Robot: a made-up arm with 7 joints.
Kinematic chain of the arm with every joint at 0, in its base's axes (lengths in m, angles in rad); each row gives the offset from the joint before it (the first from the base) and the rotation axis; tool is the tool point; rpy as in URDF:
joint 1: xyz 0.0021 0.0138 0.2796 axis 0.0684 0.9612 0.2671
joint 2: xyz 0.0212 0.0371 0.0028 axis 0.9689 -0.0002 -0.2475
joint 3: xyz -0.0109 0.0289 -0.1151 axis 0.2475 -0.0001 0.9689
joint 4: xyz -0.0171 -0.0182 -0.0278 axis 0.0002 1 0
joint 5: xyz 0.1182 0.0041 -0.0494 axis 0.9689 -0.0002 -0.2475
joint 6: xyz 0.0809 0.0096 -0.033 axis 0.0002 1 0
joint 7: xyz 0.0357 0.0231 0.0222 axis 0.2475 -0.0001 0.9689
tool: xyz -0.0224 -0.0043 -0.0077 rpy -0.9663 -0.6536 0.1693
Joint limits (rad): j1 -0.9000..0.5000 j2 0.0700..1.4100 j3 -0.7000..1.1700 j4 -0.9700..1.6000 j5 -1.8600..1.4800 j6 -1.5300..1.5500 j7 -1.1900..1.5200
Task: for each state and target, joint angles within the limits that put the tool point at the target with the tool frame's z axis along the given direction. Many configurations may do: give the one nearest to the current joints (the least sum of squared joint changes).
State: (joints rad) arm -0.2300 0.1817 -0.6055 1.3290 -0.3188 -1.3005 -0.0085
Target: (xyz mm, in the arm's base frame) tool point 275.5 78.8 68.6 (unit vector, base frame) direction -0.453 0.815 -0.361
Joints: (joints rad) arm -0.8899 0.1744 -0.3486 1.1090 -0.5720 -1.5300 -0.0531
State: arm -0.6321 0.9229 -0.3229 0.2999 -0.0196 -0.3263 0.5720
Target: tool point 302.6 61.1 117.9 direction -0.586 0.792 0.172
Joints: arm -0.7295 0.2759 -0.3535 0.6270 -0.3627 -0.4812 0.2636
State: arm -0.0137 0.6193 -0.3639 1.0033 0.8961 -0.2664 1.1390
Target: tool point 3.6 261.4 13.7 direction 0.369 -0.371 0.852
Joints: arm 0.2182 0.8726 -0.6407 0.9016 0.9554 -0.4805 0.4540
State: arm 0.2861 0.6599 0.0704 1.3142 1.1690 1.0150 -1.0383
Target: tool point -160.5 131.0 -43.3 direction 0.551 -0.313 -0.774
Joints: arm 0.5000 0.2728 -0.6649 1.2487 1.3233 0.7710 -0.9219
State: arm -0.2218 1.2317 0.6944 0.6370 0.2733 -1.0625 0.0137
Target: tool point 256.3 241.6 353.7 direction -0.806 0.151 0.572
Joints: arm -0.7703 1.1078 0.1339 0.4371 0.3409 -0.8753 -0.2540
